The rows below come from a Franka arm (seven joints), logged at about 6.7 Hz.
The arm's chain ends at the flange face. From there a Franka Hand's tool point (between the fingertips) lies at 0.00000 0.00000 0.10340 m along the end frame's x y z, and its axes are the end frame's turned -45 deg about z.
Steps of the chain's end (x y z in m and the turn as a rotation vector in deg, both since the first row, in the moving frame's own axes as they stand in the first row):
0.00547 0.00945 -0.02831 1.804 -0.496 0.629
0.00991 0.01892 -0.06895 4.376 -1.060 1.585
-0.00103 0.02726 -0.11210 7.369 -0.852 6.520
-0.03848 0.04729 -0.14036 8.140 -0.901 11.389
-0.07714 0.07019 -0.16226 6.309 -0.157 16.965
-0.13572 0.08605 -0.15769 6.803 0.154 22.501
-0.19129 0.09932 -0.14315 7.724 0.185 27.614
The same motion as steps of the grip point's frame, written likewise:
-0.00113 0.00762 -0.02837 1.626 0.925 0.629
-0.00205 0.01352 -0.06927 3.844 2.345 1.585
-0.01113 0.00858 -0.11296 5.813 4.608 6.520
-0.05036 -0.00428 -0.14141 6.393 5.119 11.389
-0.09525 -0.01188 -0.16288 4.572 4.350 16.965
-0.14654 -0.04165 -0.15841 4.702 4.919 22.501
-0.19355 -0.07187 -0.14407 5.331 5.593 27.614

